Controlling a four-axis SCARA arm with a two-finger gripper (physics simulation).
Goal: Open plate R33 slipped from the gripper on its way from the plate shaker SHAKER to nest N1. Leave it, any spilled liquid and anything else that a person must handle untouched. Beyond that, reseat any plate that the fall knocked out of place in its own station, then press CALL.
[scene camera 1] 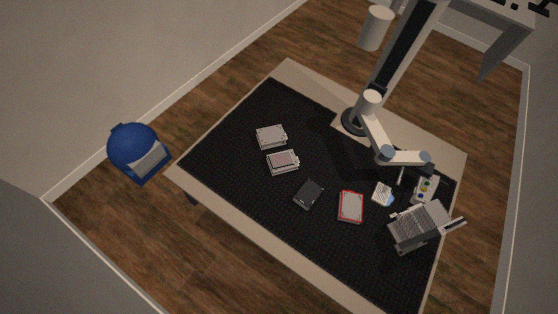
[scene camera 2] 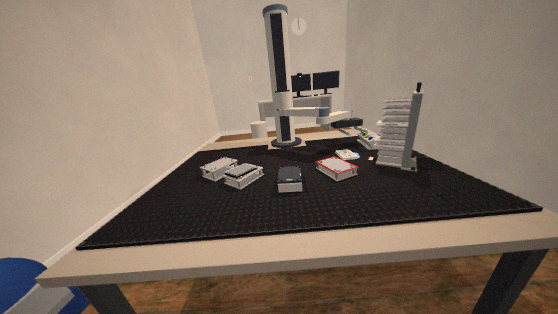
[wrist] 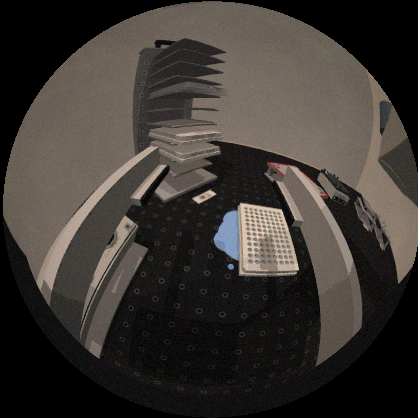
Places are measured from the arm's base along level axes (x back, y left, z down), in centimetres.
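Pixels of known places: gripper, fingertip midpoint: (scene camera 1: 406, 188) (scene camera 2: 358, 133) (wrist: 223, 163); arm's base, link origin: (scene camera 1: 358, 122) (scene camera 2: 286, 142).
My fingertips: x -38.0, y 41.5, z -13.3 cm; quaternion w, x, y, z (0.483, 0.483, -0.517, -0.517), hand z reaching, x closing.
For each thing: its top centre in the pictures, then the offset to it from my fingertips. "*": a spot on its surface instead.
- Open plate R33, top centre: (wrist: 267, 232) (scene camera 1: 382, 193) (scene camera 2: 345, 153) dx -3.7, dy -8.1, dz +10.6 cm
- blue liquid, top centre: (wrist: 226, 239) (scene camera 1: 391, 197) dx -2.3, dy -2.1, dz +11.9 cm
- button panel, top centre: (wrist: 49, 264) (scene camera 1: 431, 187) (scene camera 2: 369, 132) dx +12.5, dy +13.4, dz +3.7 cm
- blue button, top centre: (wrist: 97, 225) dx +5.2, dy +10.4, dz +4.6 cm
- plate with a pinkish top, top centre: (scene camera 2: 240, 167) (wrist: 368, 203) (scene camera 1: 281, 158) dx -22.7, dy -66.3, dz +5.3 cm
- red-edged station, top centre: (wrist: 299, 175) (scene camera 2: 335, 162) (scene camera 1: 352, 205) dx -22.5, dy -20.0, dz +7.5 cm
- dark device, surface spot: (scene camera 2: 290, 180) * dx -37.6, dy -43.1, dz +6.4 cm
- light station, top centre: (scene camera 2: 218, 161) (wrist: 384, 224) (scene camera 1: 271, 133) dx -11.5, dy -80.7, dz +5.4 cm
- small label, surface spot: (wrist: 204, 196) * dx -11.2, dy +2.8, dz +11.9 cm
Open plate R33 (scene camera 1: 382, 194) (scene camera 2: 346, 154) (wrist: 267, 240) lies on the mat, wells up, with blue liquid (scene camera 1: 391, 199) (scene camera 2: 356, 156) (wrist: 227, 235) along one side. My gripper (scene camera 1: 423, 183) (wrist: 223, 163) is drawn in over the button panel (scene camera 1: 431, 187) (scene camera 2: 369, 138) (wrist: 107, 260), with nothing between its fingers. The left finger hides much of the panel in the wrist view; part of the blue button (wrist: 111, 240) shows beside it. Button labels cannot be read. A plate with a pinkish top (scene camera 1: 282, 160) (scene camera 2: 241, 171) lies on a light station. Which stations are SHAKER and N1 cannot be read.
A tall plate hotel (scene camera 2: 413, 125) (wrist: 140, 100) holding plates stands beside the panel. A red-edged station (scene camera 1: 351, 206) (scene camera 2: 337, 167) stands beyond R33. A dark device (scene camera 1: 308, 195) (scene camera 2: 290, 180) and a light station (scene camera 1: 271, 136) (scene camera 2: 219, 168) stand farther along. A small label (wrist: 204, 196) lies by the hotel.
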